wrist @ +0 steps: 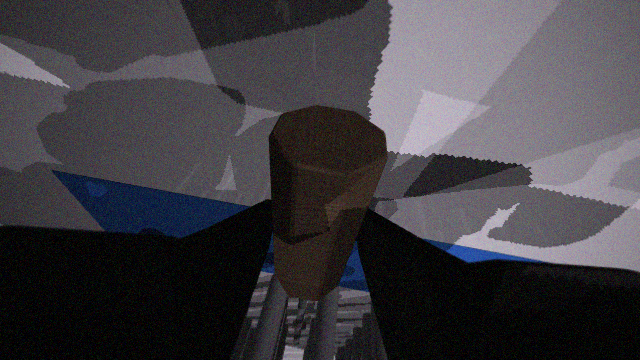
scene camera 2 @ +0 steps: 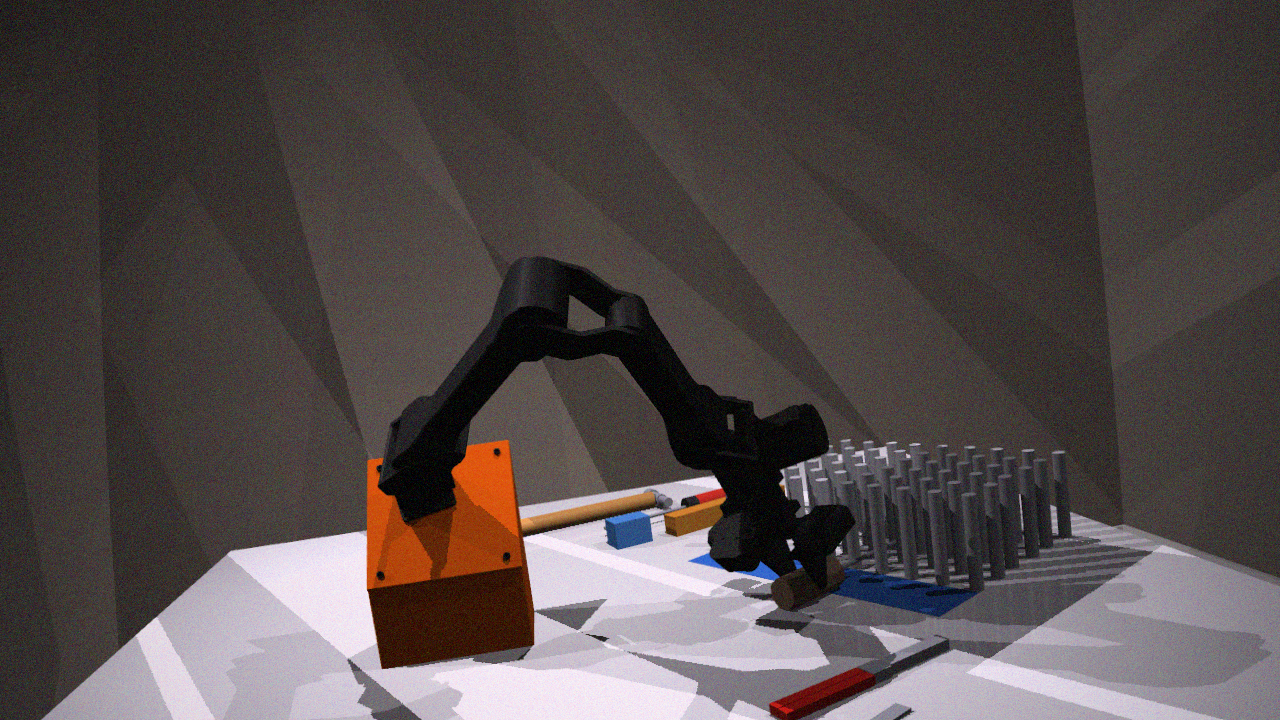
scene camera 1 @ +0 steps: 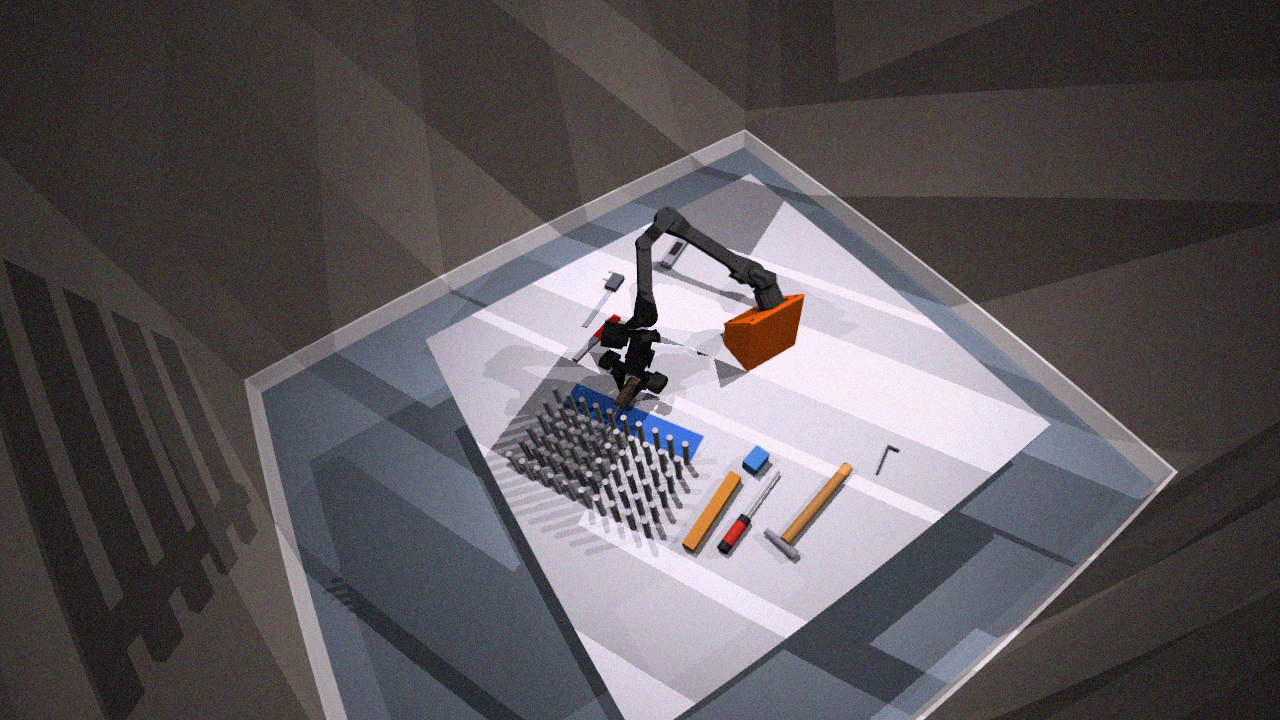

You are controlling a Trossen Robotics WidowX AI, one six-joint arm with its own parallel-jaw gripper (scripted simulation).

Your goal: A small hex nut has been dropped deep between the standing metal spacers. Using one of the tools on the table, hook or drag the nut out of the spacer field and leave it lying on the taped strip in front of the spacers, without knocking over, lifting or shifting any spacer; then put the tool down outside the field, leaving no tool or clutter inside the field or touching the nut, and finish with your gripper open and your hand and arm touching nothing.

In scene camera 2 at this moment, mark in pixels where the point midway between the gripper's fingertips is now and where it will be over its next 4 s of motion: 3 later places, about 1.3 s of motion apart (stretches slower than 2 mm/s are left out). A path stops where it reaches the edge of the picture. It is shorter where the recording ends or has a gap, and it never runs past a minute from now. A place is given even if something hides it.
My gripper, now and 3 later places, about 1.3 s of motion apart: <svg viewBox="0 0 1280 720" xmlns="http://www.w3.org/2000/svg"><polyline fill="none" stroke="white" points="810,586 795,594 777,602 760,611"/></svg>
